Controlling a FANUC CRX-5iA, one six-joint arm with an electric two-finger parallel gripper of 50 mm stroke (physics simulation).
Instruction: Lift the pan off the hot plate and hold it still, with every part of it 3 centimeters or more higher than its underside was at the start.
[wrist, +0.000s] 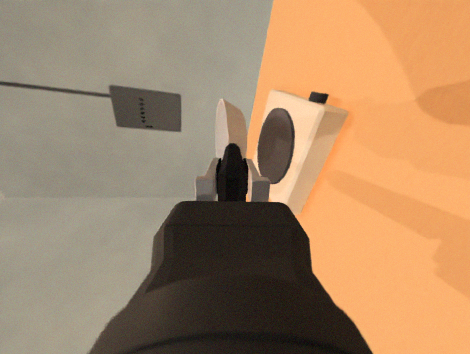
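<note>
The gripper (233, 186) is shut on the pan's black handle, with one grey finger on each side of it. The pan (232, 127) shows beyond the handle as a pale body seen nearly edge-on, and the fingers and handle hide part of it. The hot plate (300, 145) is a cream box with a dark round heating disc and a black knob. It stands to the right of the pan in the view. The disc is uncovered, and a gap shows between it and the pan. The exact height of the pan cannot be read from this view.
The orange table top (380, 210) lies under the hot plate, with its edge running up behind the pan. Left of that edge is a grey surface with a dark grey panel (165, 110) that has small slots and a thin dark line leading to it.
</note>
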